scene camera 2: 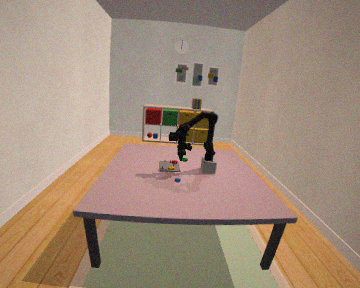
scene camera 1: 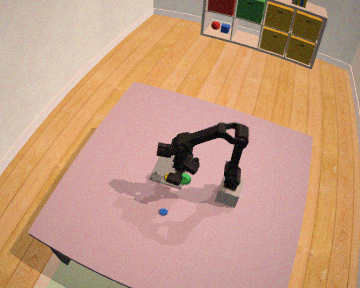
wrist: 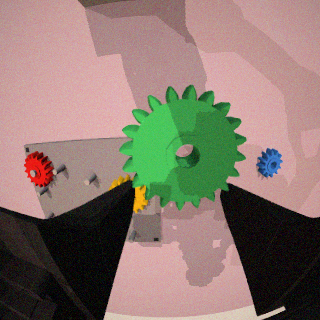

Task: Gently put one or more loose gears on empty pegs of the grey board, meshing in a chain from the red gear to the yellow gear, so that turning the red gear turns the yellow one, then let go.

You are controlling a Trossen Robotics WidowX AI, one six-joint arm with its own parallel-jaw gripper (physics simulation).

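Frame: origin at the arm's base, x back, y right, z up, level; centimetres.
Seen in the pictures: gripper, between the fingertips: (scene camera 2: 180, 159) (wrist: 179, 188); arm's base, origin of its link: (scene camera 2: 208, 159) (scene camera 1: 231, 184).
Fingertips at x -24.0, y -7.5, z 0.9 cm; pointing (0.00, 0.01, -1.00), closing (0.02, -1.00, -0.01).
Offsets run from my fingertips to a thing's top centre. Level surfaces: height alone.
A large green gear {dx +2.5, dy +0.0, dz +1.3 cm} (scene camera 1: 186, 178) (scene camera 2: 185, 160) (wrist: 200, 130) is held roughly level between the fingertips of my gripper (wrist: 179, 188), above the table and partly over the grey board {dx -8.5, dy +11.2, dz -8.4 cm} (scene camera 1: 161, 166) (wrist: 100, 157) in the wrist view. The red gear {dx -4.4, dy +19.1, dz -8.9 cm} (scene camera 2: 174, 162) (wrist: 39, 169) sits at the board's left end in the wrist view. The yellow gear {dx -6.8, dy +4.9, dz -8.8 cm} (scene camera 2: 171, 168) (wrist: 141, 200) is partly hidden by the green gear and a finger. Bare pegs show, one near the red gear and one {dx -4.8, dy +10.0, dz -8.5 cm} (wrist: 91, 179) between red and yellow. A small blue gear {dx -1.3, dy -14.7, dz -9.7 cm} (scene camera 1: 163, 212) (scene camera 2: 177, 180) (wrist: 270, 163) lies loose on the table.
The arm's base block (scene camera 1: 228, 196) (scene camera 2: 208, 166) stands on the pink table {dz -11.5 cm} (scene camera 1: 260, 230) (scene camera 2: 150, 200), to the right of the board in both scene views. A shelf unit with coloured boxes stands by the far wall.
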